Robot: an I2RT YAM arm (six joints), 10 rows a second.
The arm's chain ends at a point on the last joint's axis. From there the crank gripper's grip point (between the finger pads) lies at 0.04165 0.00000 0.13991 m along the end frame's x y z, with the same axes.
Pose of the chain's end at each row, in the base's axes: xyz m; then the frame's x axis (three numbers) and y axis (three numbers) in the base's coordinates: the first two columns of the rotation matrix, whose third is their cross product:
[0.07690 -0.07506 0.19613 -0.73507 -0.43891 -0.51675 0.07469 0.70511 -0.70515]
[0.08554 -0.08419 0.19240 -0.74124 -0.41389 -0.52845 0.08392 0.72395 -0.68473]
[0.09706 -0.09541 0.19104 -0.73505 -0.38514 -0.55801 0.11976 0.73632 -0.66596]
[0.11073 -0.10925 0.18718 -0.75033 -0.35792 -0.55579 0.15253 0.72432 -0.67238]
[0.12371 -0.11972 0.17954 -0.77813 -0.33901 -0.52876 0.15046 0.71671 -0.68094]
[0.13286 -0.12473 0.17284 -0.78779 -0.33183 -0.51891 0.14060 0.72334 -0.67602]
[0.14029 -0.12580 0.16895 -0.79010 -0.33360 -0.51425 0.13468 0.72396 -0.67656]
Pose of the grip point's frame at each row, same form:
[0.14056 -0.17126 0.10668 -0.73507 -0.43891 -0.51675 0.07469 0.70511 -0.70515]
[0.14784 -0.17864 0.10017 -0.74124 -0.41389 -0.52845 0.08392 0.72395 -0.68473]
[0.15982 -0.18929 0.09853 -0.73505 -0.38514 -0.55801 0.11976 0.73632 -0.66596]
[0.16947 -0.20660 0.09563 -0.75033 -0.35792 -0.55579 0.15253 0.72432 -0.67238]
[0.17662 -0.21910 0.08663 -0.77813 -0.33901 -0.52876 0.15046 0.71671 -0.68094]
[0.18395 -0.22327 0.07803 -0.78779 -0.33183 -0.51891 0.14060 0.72334 -0.67602]
[0.19105 -0.22417 0.07379 -0.79010 -0.33360 -0.51425 0.13468 0.72396 -0.67656]

